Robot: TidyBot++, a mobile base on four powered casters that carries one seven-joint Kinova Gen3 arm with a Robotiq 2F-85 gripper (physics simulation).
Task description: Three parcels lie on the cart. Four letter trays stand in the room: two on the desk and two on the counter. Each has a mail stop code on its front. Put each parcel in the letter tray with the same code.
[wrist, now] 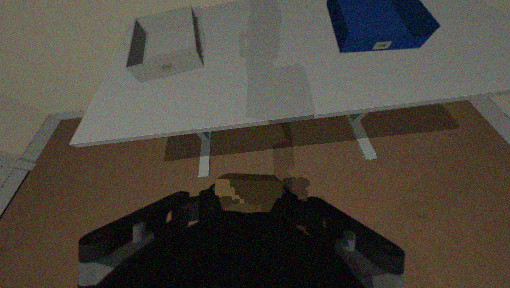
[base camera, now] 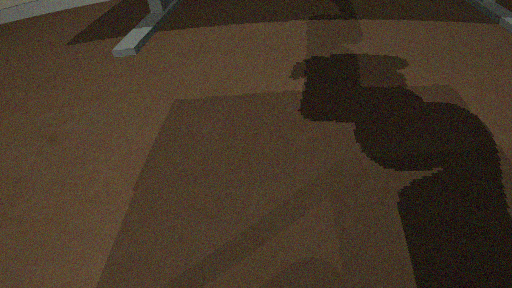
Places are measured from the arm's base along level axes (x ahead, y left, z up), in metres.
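Where they show: gripper, fingertip midpoint: (wrist: pixel 250 189).
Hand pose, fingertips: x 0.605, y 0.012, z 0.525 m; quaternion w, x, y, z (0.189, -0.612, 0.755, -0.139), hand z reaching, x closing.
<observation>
Things, the pixels of their top centre, and the offset from my fingertips. "spot": a spot on its surface instead. Level surfaces: height alone.
- tan-brown parcel, middle of its top: (wrist: pixel 235 268) dx -0.053, dy +0.009, dz +0.056 m
- white letter tray, middle of its top: (wrist: pixel 162 32) dx +0.672, dy +0.284, dz -0.138 m
- white desk, its level: dz -0.201 m
- blue letter tray, surface spot: (wrist: pixel 375 30) spot: dx +0.534, dy -0.531, dz -0.199 m
- brown floor, its level: dz -0.921 m
My gripper (wrist: pixel 250 189) is shut on a tan-brown parcel (wrist: pixel 252 194), seen at the lower middle of the wrist view, over the floor in front of the desk. No code shows on the parcel's visible side. A white letter tray (wrist: pixel 167 47) stands on the left part of the white desk (wrist: pixel 150 107). A blue letter tray (wrist: pixel 375 30) stands on the desk to the right, partly cut off by the top of the view. Both trays have a small code label on the front, too blurred to read. The cart and the counter do not show.
The desk's legs show below its front edge, with one foot (base camera: pixel 132 42) at the upper left of the base view. The brown floor (base camera: pixel 60 150) carries the dark shadow of the arm. A pale wall (wrist: pixel 50 60) stands behind the desk.
</observation>
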